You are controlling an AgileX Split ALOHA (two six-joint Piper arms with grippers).
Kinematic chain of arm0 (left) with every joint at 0, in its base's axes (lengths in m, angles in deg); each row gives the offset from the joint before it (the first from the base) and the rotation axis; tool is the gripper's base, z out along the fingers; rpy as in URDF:
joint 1: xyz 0 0 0.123 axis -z
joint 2: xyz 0 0 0 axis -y
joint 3: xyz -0.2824 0 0.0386 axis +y
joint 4: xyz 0.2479 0 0.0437 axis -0.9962 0 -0.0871
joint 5: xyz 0 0 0 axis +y
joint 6: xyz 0.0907 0 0.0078 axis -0.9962 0 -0.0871
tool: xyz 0 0 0 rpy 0 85 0
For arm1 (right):
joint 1: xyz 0 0 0.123 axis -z
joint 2: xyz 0 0 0 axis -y
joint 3: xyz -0.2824 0 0.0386 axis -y
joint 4: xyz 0.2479 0 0.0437 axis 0.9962 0 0.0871
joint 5: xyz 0 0 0 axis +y
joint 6: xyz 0.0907 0 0.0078 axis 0.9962 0 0.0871
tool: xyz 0 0 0 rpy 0 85 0
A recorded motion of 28 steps. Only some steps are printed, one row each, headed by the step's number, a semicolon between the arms.
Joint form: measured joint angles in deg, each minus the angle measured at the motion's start. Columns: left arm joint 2, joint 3, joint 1, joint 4, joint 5, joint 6; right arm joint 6, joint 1, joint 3, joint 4, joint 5, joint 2.
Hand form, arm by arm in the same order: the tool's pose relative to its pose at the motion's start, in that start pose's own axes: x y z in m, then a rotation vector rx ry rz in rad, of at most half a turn. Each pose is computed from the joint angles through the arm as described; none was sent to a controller.
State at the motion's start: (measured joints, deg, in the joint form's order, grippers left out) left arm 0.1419 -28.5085 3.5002 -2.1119 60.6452 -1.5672; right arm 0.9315 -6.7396 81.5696 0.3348 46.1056 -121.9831
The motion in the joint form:
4: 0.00 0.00 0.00 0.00 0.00 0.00; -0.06 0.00 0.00 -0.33 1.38 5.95
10: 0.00 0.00 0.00 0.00 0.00 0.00; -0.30 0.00 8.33 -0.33 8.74 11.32
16: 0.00 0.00 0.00 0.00 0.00 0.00; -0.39 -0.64 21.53 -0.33 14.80 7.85
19: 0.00 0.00 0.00 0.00 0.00 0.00; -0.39 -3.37 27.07 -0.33 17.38 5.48
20: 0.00 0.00 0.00 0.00 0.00 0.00; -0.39 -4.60 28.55 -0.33 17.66 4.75
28: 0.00 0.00 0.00 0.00 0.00 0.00; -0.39 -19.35 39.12 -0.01 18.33 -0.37
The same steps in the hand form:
4: 0.0000 0.0000 0.0000 0.0000 0.0000 0.0000; -0.0018 -0.0002 -0.0425 0.0027 -0.0798 -0.0052
10: 0.0000 0.0000 0.0000 0.0000 0.0000 0.0000; -0.0176 0.0005 -0.1147 0.0011 -0.1904 -0.0096
16: 0.0000 0.0000 0.0000 0.0000 0.0000 0.0000; -0.0472 0.0061 -0.1466 -0.0027 -0.2544 -0.0221
19: 0.0000 0.0000 0.0000 0.0000 0.0000 0.0000; -0.0577 0.0278 -0.1528 -0.0162 -0.2644 -0.0680
20: 0.0000 0.0000 0.0000 0.0000 0.0000 0.0000; -0.0605 0.0378 -0.1539 -0.0226 -0.2724 -0.0886
28: 0.0000 0.0000 0.0000 0.0000 0.0000 0.0000; -0.0588 0.1599 -0.1650 -0.1154 -0.3498 -0.3316

